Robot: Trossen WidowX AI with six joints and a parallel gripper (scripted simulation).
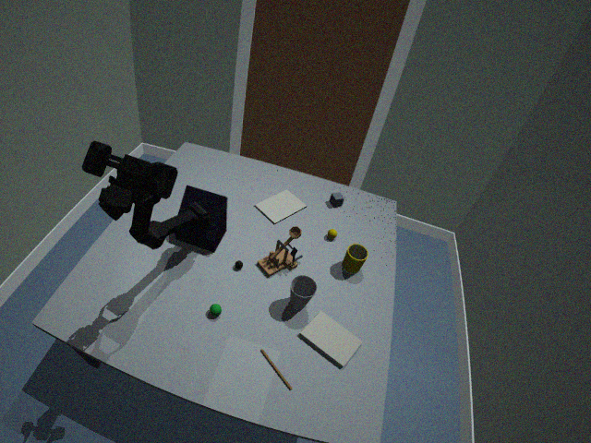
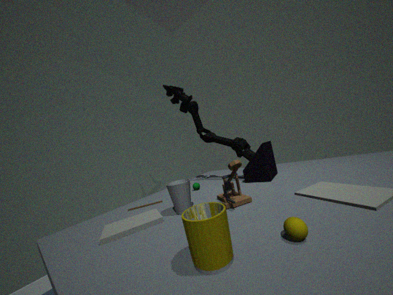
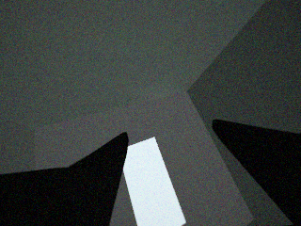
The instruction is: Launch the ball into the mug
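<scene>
Right now the wooden catapult is 31 cm ahead of my gripper tip, 47 cm to the left of it and 67 cm below it. Round my gripper tip: thin wooden stick: 36 cm ahead, 74 cm below; dark ball: 13 cm ahead, 39 cm to the left, 73 cm below; green ball: 10 cm ahead, 16 cm to the left, 73 cm below.
</scene>
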